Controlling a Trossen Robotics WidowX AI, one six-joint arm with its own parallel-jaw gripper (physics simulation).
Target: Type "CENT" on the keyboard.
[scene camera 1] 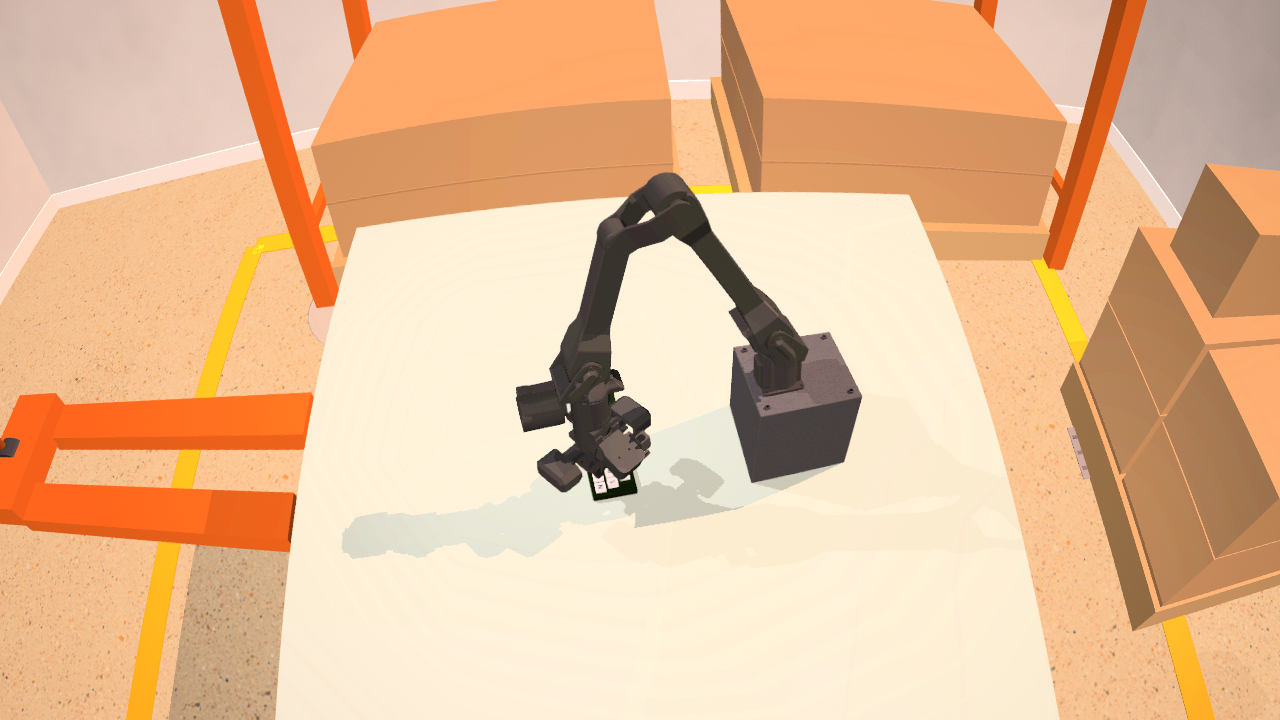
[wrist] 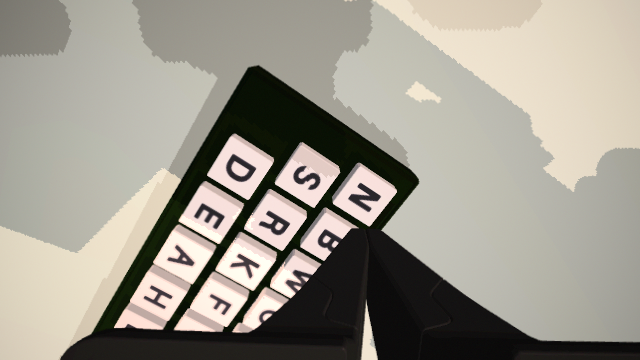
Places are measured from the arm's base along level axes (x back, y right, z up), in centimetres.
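Pixels of known places: gripper, fingertip midpoint: (scene camera 1: 598, 476) (wrist: 364, 242); arm's base, origin of the base link: (scene camera 1: 778, 379).
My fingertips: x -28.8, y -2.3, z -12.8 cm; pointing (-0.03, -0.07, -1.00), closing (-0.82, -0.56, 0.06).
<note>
For each thing: its top centre in the pictures, then the offset to it from my fingertips. Level surfaces: height alone.
- dark green keyboard, middle of its top: (wrist: 187, 347) (scene camera 1: 602, 438) dx +2.1, dy +8.6, dz -2.2 cm
- N key, middle of its top: (wrist: 364, 197) (scene camera 1: 600, 486) dx +0.1, dy -0.6, dz -2.2 cm
- E key, middle of its top: (wrist: 210, 215) dx +4.2, dy +3.0, dz -2.2 cm
- B key, middle of its top: (wrist: 330, 241) dx +0.1, dy +1.4, dz -2.2 cm
- cream table, its level: dz -4.0 cm
The dark green keyboard (scene camera 1: 614, 493) (wrist: 295, 117) lies on the table under the arm, with white letter keys; much of it is hidden by the arm and fingers. In the wrist view the N key (wrist: 365, 194) is at its far right corner, with the E key (wrist: 211, 212) in the left row. The B key (wrist: 325, 234) is partly covered by the fingers. The C and T keys cannot be made out. My gripper (wrist: 364, 242) is shut and empty, its tips showing just beside the B key and below the N key. Their height above the keys is hard to tell.
The arm's dark base box (scene camera 1: 794, 438) stands on the cream table (scene camera 1: 465, 626) right of the keyboard. Large cartons (scene camera 1: 501, 71) stand behind the table, and stacked cartons (scene camera 1: 1172, 429) on the right. Orange forks (scene camera 1: 179, 420) reach to the table's left edge.
</note>
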